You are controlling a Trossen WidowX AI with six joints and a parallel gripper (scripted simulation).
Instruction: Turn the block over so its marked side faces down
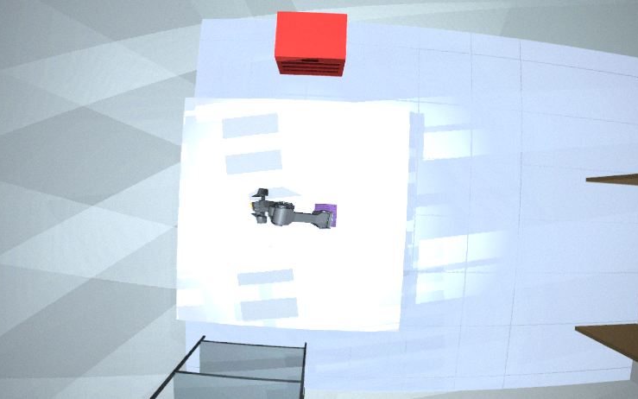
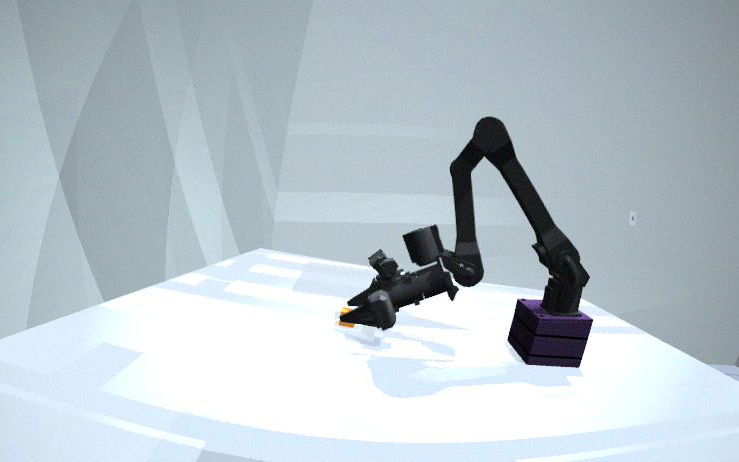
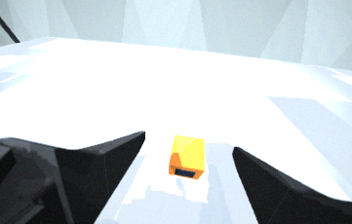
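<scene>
Now: gripper tip 20 mm past the orange block and 10 mm above it.
</scene>
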